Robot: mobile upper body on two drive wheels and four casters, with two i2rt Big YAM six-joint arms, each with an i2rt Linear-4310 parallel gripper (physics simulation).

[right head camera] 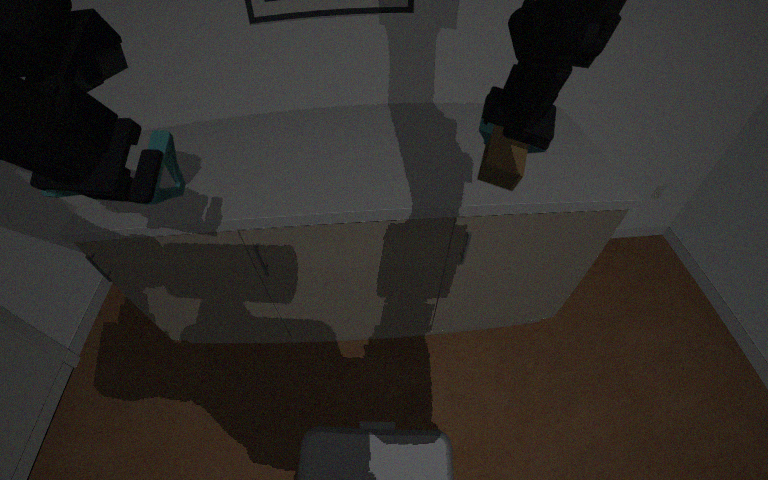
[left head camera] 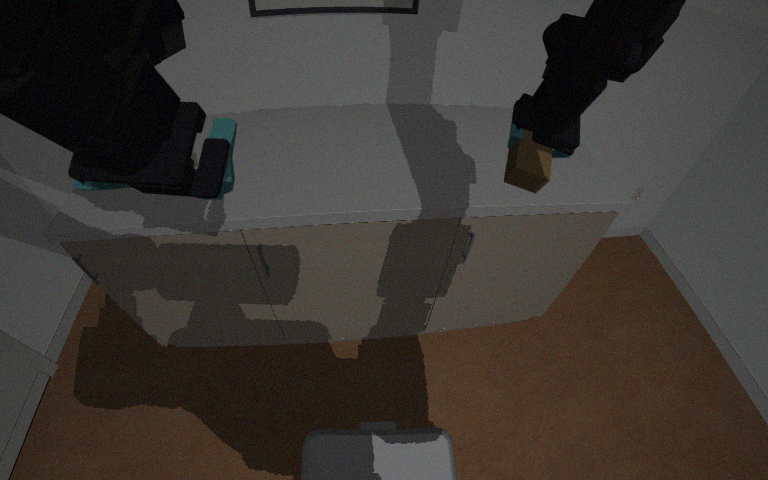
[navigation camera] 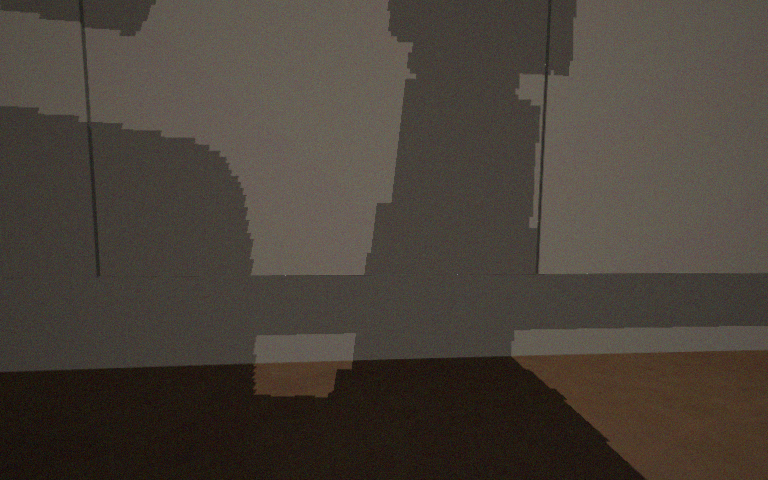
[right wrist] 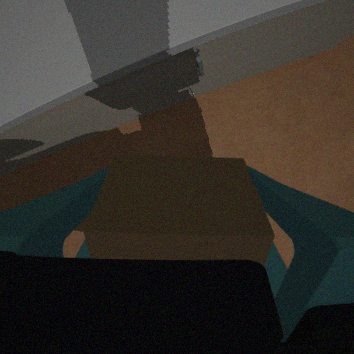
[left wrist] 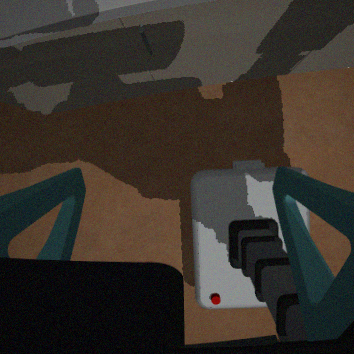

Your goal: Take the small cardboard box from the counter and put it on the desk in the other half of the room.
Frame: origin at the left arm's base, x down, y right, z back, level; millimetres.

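Seen in the pictures: left gripper, fingertip midpoint: [right head camera: 147, 187] [left head camera: 188, 181] [left wrist: 178, 177]; right gripper, fingertip midpoint: [right wrist: 178, 176].
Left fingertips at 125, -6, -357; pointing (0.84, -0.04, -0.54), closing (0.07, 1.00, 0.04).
Pixels of each thing's top centre, then the offset from my left fingertips to it, as dx, dy, dz. "spot": a spot on its surface instead. Level surfaces: height alone.
- small brown cardboard box, middle of its top: [right wrist: 159, 325] [right head camera: 510, 130] [left head camera: 537, 136] +44, +448, -188
- light grey counter, its level: dx +375
- brown floor, its level: dx +1285
- dark-edged picture frame, surface spot: [left head camera: 334, 10] spot: +22, +64, -934
The small brown cardboard box [left head camera: 526, 166] [right head camera: 501, 161] [right wrist: 177, 197] is between the teal fingers of my right gripper [right wrist: 178, 176], which is shut on it and holds it up in the air. My left gripper [left wrist: 178, 177] is open and empty, at the left of both head views. The light grey counter [left head camera: 317, 164] [right head camera: 294, 164] stands in front, with beige cabinet doors [left head camera: 351, 260] [navigation camera: 317, 141] below its top. The desk does not show in these views.
A brown floor [left head camera: 566, 396] [right head camera: 566, 396] lies between the cabinet and my pale base [left head camera: 413, 455] [left wrist: 215, 255]. Walls [left head camera: 719, 226] [right head camera: 730, 237] stand at the right and left. A dark-edged picture frame [left head camera: 334, 10] hangs behind the counter. Shadows fall across the counter and floor.
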